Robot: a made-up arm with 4 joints.
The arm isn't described. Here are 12 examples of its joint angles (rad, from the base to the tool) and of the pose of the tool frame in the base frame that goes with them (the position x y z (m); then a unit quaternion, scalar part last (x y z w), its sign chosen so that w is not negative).
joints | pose
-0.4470 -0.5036 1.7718 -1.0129 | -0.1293 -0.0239 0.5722 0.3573 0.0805 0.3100 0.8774
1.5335 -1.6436 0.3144 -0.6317 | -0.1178 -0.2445 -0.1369 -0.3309 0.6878 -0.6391 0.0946
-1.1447 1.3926 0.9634 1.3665 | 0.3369 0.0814 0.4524 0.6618 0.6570 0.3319 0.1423
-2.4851 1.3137 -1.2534 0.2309 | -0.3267 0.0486 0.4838 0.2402 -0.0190 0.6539 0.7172
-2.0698 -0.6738 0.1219 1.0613 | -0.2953 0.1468 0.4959 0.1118 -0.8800 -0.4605 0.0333
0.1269 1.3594 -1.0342 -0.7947 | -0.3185 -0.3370 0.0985 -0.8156 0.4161 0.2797 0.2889
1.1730 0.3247 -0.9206 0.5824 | -0.1095 -0.1809 -0.2042 -0.3994 0.7397 -0.3425 0.4195
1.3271 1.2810 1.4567 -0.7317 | 0.3361 -0.1825 0.1449 -0.7615 -0.5770 -0.2105 0.2069
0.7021 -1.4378 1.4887 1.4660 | -0.3886 0.0370 0.2279 -0.2585 0.2623 0.7206 0.5874
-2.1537 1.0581 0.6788 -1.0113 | 0.1243 0.1147 0.5384 0.2455 -0.1167 -0.2870 0.9186
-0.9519 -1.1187 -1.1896 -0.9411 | 0.3477 -0.2863 0.3272 -0.7082 -0.4184 -0.5196 0.2311
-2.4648 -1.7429 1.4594 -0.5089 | -0.3577 -0.0936 0.2303 -0.5886 0.5869 0.4473 0.3302
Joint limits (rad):
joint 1: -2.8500..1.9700
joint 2: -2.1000..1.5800
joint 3: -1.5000..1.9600
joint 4: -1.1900..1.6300
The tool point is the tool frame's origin. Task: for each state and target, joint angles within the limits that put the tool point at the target. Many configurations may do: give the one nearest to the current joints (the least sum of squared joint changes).
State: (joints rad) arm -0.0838 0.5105 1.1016 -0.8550
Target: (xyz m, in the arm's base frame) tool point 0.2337 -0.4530 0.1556
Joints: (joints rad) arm 0.5715 0.9715 0.5038 -0.1621
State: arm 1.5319 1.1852 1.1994 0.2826
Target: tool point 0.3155 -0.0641 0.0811
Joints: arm 1.5176 1.5800 1.1103 -0.3432
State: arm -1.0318 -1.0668 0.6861 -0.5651
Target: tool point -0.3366 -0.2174 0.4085
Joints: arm -0.7909 -1.6527 1.0402 -0.3899
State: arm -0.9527 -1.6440 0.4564 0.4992
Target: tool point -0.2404 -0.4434 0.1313
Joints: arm -1.5139 -2.1000 1.3384 1.1975
